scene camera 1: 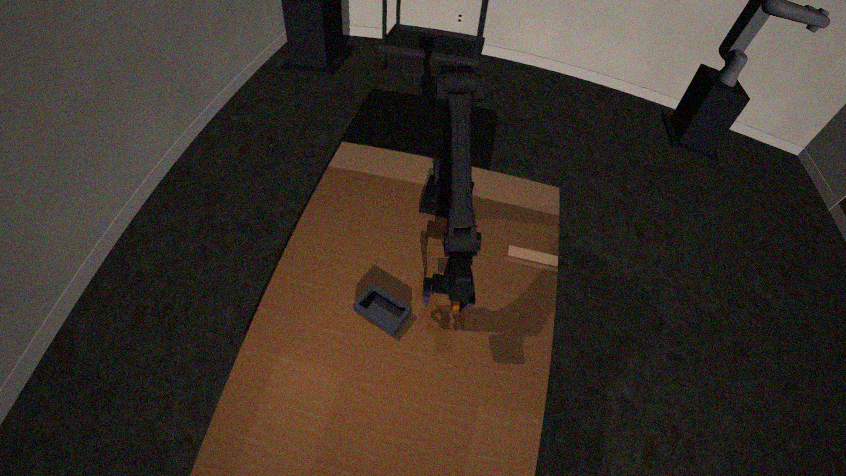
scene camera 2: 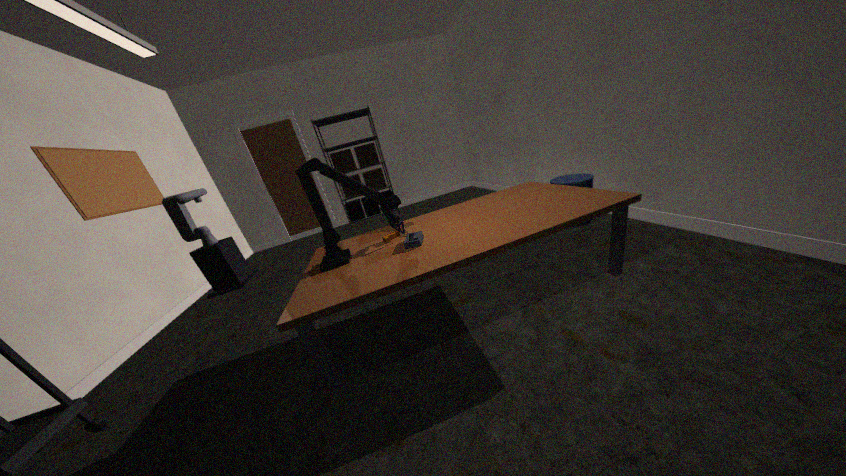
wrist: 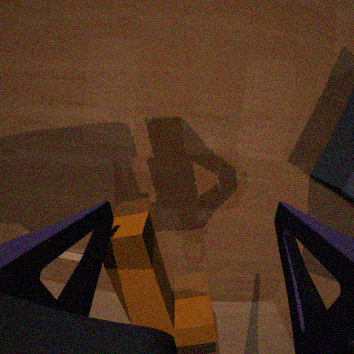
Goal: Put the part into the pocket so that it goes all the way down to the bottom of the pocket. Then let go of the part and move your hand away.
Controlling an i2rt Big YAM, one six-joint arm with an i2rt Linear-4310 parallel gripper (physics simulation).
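Frame: origin at the arm's base, x ahead, y left, z up, level; millimetres.
Seen in the pictures: gripper, fingertip midpoint: [scene camera 1: 442, 309] [scene camera 2: 402, 232] [wrist: 191, 210]; arm's base at its link origin: [scene camera 1: 447, 195] [scene camera 2: 335, 257].
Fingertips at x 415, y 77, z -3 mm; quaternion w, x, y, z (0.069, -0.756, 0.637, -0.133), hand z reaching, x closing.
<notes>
Pixels of each thing's top centre, then the offset from my fingertips to it. Level surfaces: height alone.
- orange L-shaped part at its top centre: [wrist: 163, 302] [scene camera 1: 451, 288] [scene camera 2: 391, 234] dx -67, dy +9, dz +4 mm
- dark grey block with the rectangular pocket, top centre: [scene camera 1: 382, 306] [scene camera 2: 413, 236] dx +43, dy -164, dz +10 mm
- wooden table at its surface level: dz -25 mm
The orange L-shaped part [scene camera 1: 456, 306] [scene camera 2: 389, 238] [wrist: 145, 295] lies on the table, mostly hidden by the arm in scene camera 1. My gripper [scene camera 1: 448, 302] [wrist: 191, 210] is wide open and low over the part. In the wrist view the part's long arm is close beside the left finger, and its short foot is nearer the middle between the fingers. I cannot tell whether the left finger touches it. The dark grey block with the rectangular pocket [scene camera 1: 391, 323] [scene camera 2: 415, 239] [wrist: 341, 155] sits apart from the part, turned at an angle, beyond the right finger in the wrist view. Its pocket is empty.
The wooden table [scene camera 1: 366, 402] [scene camera 2: 520, 213] bears the arm's base. A pale flat strip [scene camera 1: 532, 255] lies near the table's right edge in scene camera 1. A grey arm on a dark pedestal [scene camera 1: 709, 112] [scene camera 2: 218, 266] stands off the table.
</notes>
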